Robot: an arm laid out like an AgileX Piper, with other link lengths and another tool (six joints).
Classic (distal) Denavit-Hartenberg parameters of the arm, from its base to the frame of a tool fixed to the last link. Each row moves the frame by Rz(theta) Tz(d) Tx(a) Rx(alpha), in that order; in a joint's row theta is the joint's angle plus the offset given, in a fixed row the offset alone. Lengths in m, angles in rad.
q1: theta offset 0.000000  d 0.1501  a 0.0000  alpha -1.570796
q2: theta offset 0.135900  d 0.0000  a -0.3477  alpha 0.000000
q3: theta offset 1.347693  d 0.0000  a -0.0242  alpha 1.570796
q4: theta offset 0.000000  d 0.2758  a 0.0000  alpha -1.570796
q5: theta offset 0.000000  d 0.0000  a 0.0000  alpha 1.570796
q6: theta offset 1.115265  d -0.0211  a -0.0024  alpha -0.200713
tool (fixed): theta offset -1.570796  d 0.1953  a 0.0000  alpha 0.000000
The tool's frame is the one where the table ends.
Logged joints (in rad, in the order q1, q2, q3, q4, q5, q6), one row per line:
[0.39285, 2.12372, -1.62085, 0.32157, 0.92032, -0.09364]
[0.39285, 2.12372, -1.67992, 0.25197, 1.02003, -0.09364]
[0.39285, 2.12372, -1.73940, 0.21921, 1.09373, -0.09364]
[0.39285, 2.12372, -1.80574, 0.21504, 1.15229, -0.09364]
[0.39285, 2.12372, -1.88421, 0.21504, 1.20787, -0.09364]
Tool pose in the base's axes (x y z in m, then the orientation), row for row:
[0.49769, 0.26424, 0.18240, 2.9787, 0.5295, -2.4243]
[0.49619, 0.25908, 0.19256, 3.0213, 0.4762, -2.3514]
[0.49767, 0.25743, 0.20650, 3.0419, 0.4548, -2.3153]
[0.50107, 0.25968, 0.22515, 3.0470, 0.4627, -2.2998]
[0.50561, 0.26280, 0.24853, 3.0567, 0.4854, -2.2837]
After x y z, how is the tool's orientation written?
As angles about the fixed x, y, z axes (roll, pitch, yaw), in radians.
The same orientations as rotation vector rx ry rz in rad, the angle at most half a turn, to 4 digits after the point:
[-0.9907, 2.4750, 0.4573]
[-1.0833, 2.4944, 0.4051]
[-1.1289, 2.4964, 0.3797]
[-1.1441, 2.4813, 0.3810]
[-1.1527, 2.4519, 0.3836]

